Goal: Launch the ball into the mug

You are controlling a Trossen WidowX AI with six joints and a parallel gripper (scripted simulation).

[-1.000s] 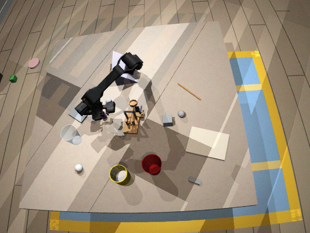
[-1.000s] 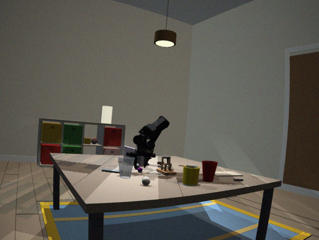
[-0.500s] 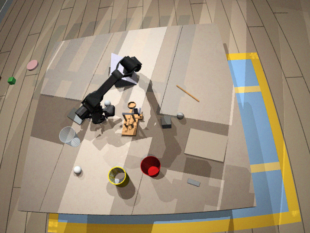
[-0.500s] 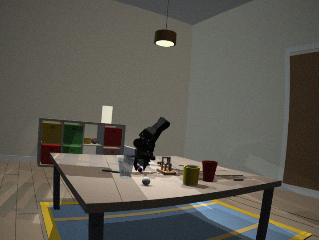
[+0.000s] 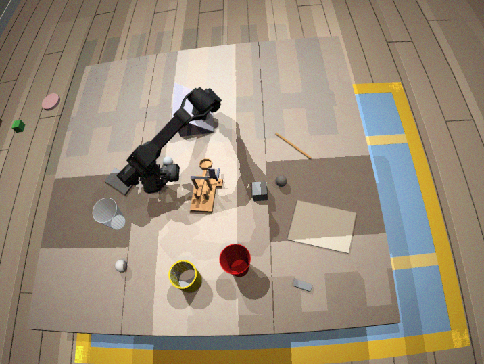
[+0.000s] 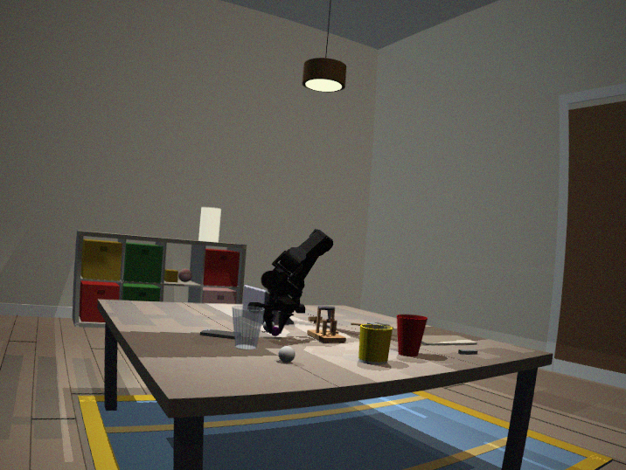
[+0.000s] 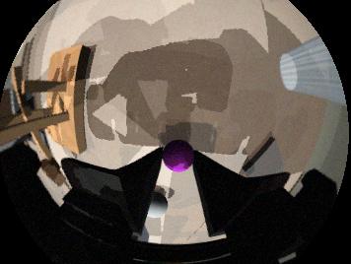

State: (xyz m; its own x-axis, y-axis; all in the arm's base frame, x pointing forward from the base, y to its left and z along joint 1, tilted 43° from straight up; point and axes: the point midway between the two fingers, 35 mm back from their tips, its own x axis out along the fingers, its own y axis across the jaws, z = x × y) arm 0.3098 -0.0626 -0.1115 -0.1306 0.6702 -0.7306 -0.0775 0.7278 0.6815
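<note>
My gripper tip is 19 cm to the right of the wooden catapult and 4 cm below it. From my gripper tip the other things lie so: purple ball: 1 cm above; clear glass: 15 cm to the right, 15 cm ahead, 2 cm above; grey tile: 18 cm to the right, 2 cm behind, 1 cm below.
</note>
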